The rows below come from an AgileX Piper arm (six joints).
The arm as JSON. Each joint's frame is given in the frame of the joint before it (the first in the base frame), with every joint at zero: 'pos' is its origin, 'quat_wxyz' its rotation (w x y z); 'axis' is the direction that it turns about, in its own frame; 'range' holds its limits. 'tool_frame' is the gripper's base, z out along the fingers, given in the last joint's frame.
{
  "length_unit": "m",
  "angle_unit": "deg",
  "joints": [
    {
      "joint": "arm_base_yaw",
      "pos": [
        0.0,
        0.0,
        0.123
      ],
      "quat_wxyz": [
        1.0,
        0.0,
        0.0,
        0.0
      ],
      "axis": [
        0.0,
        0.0,
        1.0
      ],
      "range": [
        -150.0,
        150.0
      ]
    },
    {
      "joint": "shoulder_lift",
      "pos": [
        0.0,
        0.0,
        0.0
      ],
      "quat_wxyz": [
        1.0,
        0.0,
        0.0,
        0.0
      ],
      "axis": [
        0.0,
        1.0,
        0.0
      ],
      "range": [
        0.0,
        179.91
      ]
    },
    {
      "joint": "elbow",
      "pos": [
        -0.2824,
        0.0,
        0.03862
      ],
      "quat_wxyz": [
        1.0,
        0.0,
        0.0,
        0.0
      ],
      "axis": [
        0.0,
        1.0,
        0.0
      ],
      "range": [
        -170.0,
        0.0
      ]
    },
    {
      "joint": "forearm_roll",
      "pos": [
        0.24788,
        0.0,
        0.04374
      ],
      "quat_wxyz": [
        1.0,
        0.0,
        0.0,
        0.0
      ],
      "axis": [
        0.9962,
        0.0,
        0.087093
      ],
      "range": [
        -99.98,
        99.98
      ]
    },
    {
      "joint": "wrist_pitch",
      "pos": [
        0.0,
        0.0,
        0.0
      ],
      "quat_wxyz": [
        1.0,
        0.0,
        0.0,
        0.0
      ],
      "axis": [
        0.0,
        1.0,
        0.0
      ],
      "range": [
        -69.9,
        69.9
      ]
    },
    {
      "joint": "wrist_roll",
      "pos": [
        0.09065,
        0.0,
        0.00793
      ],
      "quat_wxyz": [
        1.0,
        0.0,
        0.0,
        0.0
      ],
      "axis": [
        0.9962,
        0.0,
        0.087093
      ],
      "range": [
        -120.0,
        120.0
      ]
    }
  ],
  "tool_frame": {
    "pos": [
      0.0,
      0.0,
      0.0
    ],
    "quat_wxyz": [
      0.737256,
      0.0,
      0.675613,
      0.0
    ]
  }
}
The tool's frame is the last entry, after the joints.
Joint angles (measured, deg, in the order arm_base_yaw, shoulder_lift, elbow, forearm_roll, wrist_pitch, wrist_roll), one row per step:
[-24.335, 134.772, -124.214, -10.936, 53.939, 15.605]
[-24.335, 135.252, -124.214, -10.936, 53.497, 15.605]
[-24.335, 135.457, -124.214, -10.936, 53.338, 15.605]
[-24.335, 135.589, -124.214, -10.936, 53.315, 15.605]
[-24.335, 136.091, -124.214, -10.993, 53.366, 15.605]
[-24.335, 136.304, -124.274, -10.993, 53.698, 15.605]
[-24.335, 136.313, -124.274, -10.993, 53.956, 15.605]
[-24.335, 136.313, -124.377, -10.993, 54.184, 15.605]
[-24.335, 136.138, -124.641, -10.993, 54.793, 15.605]
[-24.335, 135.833, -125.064, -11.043, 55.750, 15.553]
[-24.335, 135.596, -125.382, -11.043, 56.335, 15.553]
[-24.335, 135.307, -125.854, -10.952, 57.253, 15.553]
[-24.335, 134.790, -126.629, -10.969, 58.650, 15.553]
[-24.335, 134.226, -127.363, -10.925, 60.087, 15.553]
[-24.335, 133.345, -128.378, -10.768, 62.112, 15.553]
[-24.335, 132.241, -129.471, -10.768, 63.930, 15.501]
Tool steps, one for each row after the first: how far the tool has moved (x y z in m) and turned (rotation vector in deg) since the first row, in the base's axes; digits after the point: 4 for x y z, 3 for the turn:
[0.0013, -0.0005, -0.0040, 0.027, 0.038, 0.083]
[0.0018, -0.0007, -0.0058, 0.050, 0.082, 0.113]
[0.0020, -0.0008, -0.0070, 0.095, 0.181, 0.118]
[0.0026, -0.0011, -0.0116, 0.271, 0.708, 0.115]
[0.0025, -0.0012, -0.0135, 0.462, 1.147, 0.052]
[0.0022, -0.0011, -0.0138, 0.565, 1.388, 0.003]
[0.0020, -0.0010, -0.0135, 0.611, 1.500, -0.040]
[0.0013, -0.0008, -0.0109, 0.665, 1.650, -0.156]
[0.0002, -0.0006, -0.0067, 0.671, 1.888, -0.288]
[-0.0006, -0.0004, -0.0033, 0.671, 1.909, -0.400]
[-0.0016, 0.0001, 0.0011, 0.801, 2.005, -0.581]
[-0.0034, 0.0006, 0.0087, 0.806, 2.090, -0.845]
[-0.0054, 0.0014, 0.0166, 0.886, 2.178, -1.119]
[-0.0087, 0.0028, 0.0282, 1.069, 2.199, -1.499]
[-0.0125, 0.0042, 0.0423, 0.897, 1.835, -1.794]

